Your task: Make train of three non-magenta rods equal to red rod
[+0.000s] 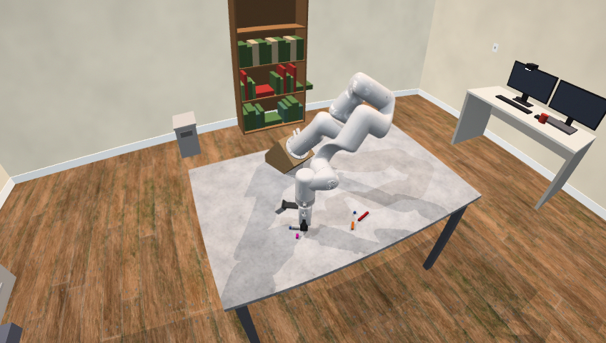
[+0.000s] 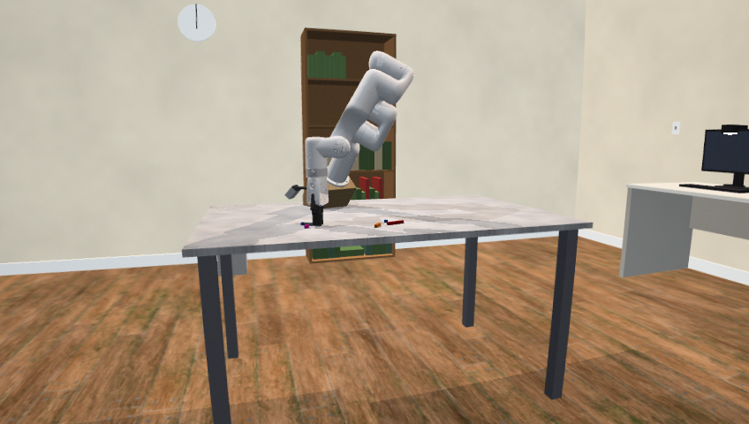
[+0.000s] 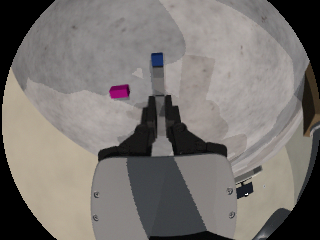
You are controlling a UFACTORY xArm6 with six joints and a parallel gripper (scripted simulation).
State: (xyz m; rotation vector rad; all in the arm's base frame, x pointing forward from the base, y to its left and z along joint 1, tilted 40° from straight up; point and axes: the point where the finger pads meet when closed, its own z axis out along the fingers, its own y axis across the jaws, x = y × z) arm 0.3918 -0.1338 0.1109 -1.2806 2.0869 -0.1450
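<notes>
The magenta rod is 4 cm to the right of my hand, 3 cm ahead of it and 2 cm below it. Round my hand: red rod 28 cm to the left, 2 cm below, 2 cm ahead; orange rod 21 cm to the left, 5 cm ahead, 2 cm below.
</notes>
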